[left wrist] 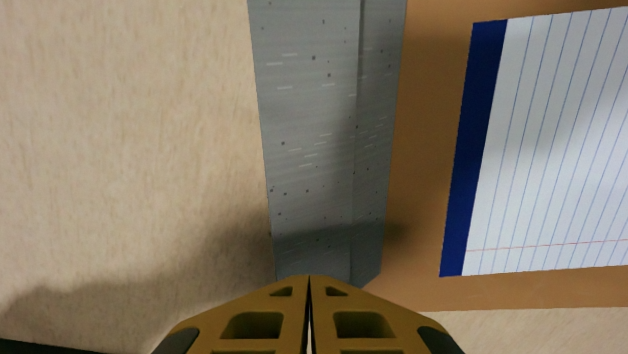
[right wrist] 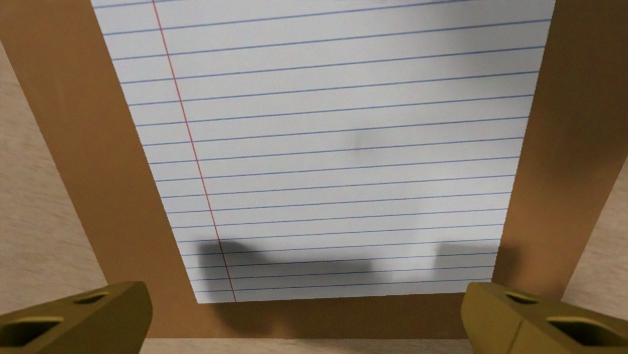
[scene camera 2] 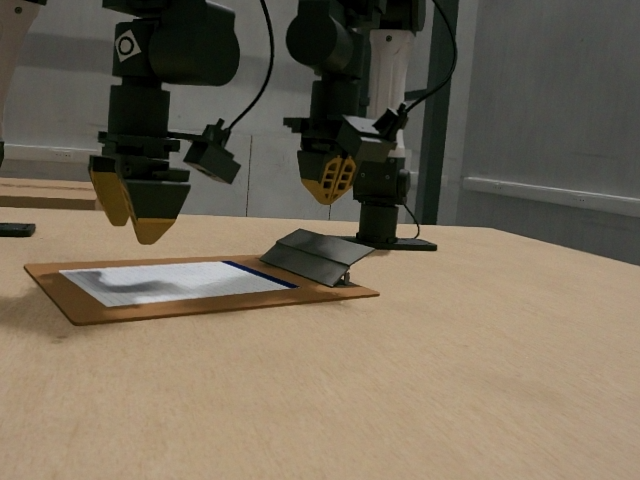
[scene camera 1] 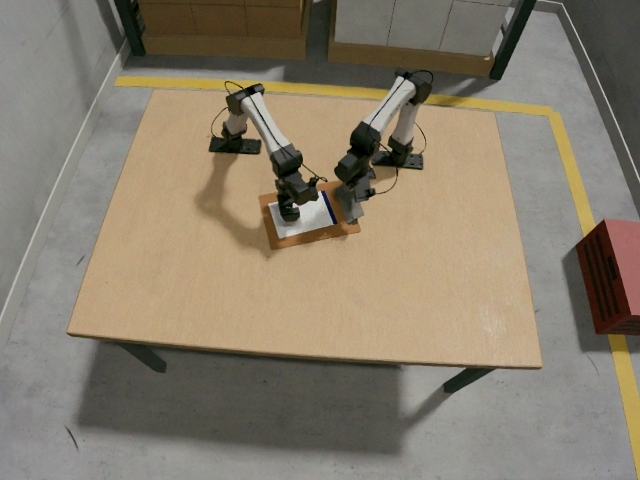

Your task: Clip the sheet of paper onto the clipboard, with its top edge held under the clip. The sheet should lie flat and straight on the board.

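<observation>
A brown clipboard [scene camera 1: 310, 236] [scene camera 2: 69, 294] [left wrist: 425, 100] [right wrist: 95, 150] lies on the table. The lined white sheet [scene camera 1: 312, 217] [scene camera 2: 180, 281] [left wrist: 550, 150] [right wrist: 350, 175] lies flat on it, slightly turned; a strip of bare board separates its dark blue top edge from the grey clip [scene camera 1: 348, 204] [scene camera 2: 310, 253] [left wrist: 320, 125]. The clip's plate is tilted, its sheet-side edge raised above the board. My left gripper [scene camera 2: 325, 201] [left wrist: 309, 289] is shut and empty, above the clip's end. My right gripper [scene camera 2: 133, 231] [right wrist: 307, 296] is open and empty above the sheet's bottom end.
The wooden table [scene camera 1: 310, 310] [scene camera 2: 413, 387] carries both arm bases [scene camera 1: 235, 146] [scene camera 1: 405, 160], behind the clipboard. The forearms hang close over the board. A red cabinet [scene camera 1: 622, 268] stands on the floor right of the table.
</observation>
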